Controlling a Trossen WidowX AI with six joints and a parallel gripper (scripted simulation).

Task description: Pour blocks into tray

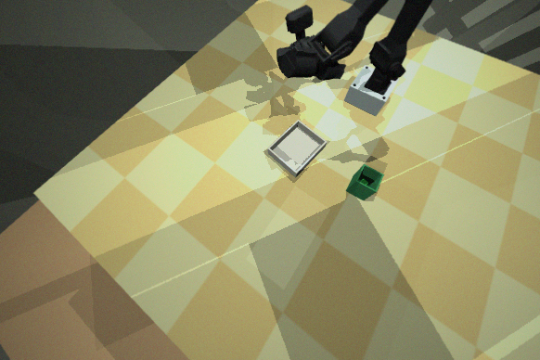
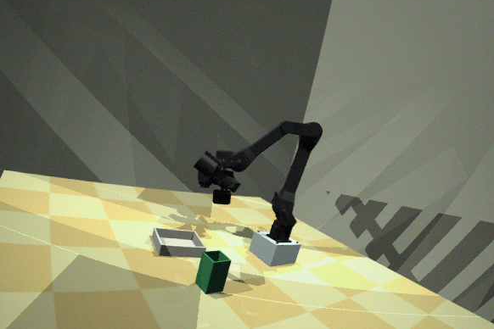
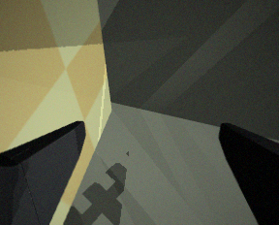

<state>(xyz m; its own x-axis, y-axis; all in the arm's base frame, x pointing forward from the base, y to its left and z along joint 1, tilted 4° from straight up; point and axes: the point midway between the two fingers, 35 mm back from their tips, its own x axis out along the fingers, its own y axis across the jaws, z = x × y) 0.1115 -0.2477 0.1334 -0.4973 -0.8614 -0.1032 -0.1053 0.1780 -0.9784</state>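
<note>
My gripper tip is now 390 mm to the right of the bright green block, 220 mm short of it and 150 mm above it. Also, from my gripper tip: purple block (390 mm to the left, 220 mm ahead, 170 mm below); green square cup (390 mm to the left, 210 mm ahead, 170 mm below).
</note>
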